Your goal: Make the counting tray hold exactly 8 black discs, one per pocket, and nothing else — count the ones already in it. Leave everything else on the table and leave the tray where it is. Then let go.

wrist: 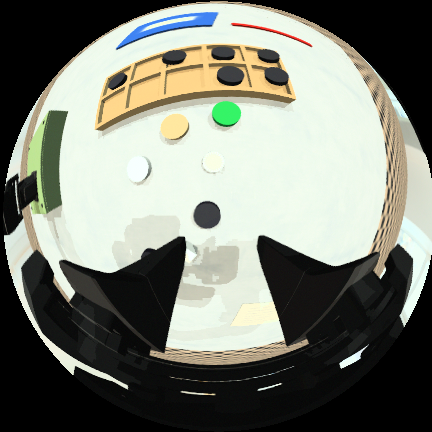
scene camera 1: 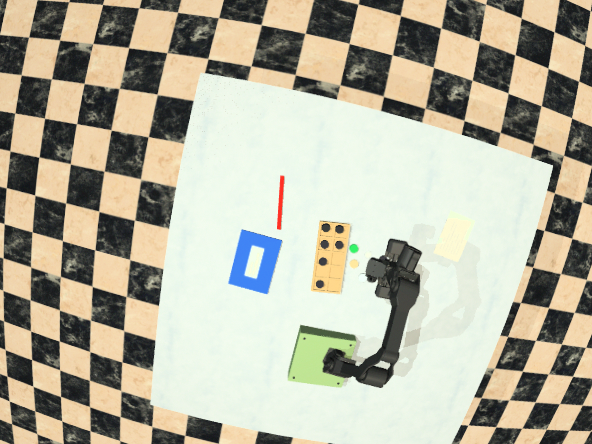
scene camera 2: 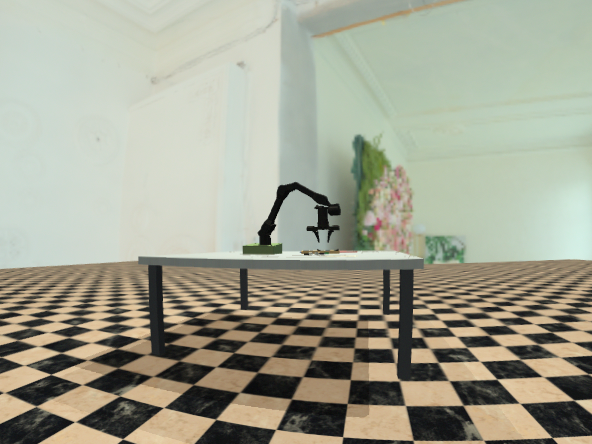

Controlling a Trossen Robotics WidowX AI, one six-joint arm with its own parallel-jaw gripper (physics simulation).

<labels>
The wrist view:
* my gripper: 221, 241
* tan counting tray: 150, 83
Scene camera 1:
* my gripper: 386, 261
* tan counting tray: 331, 274
</labels>
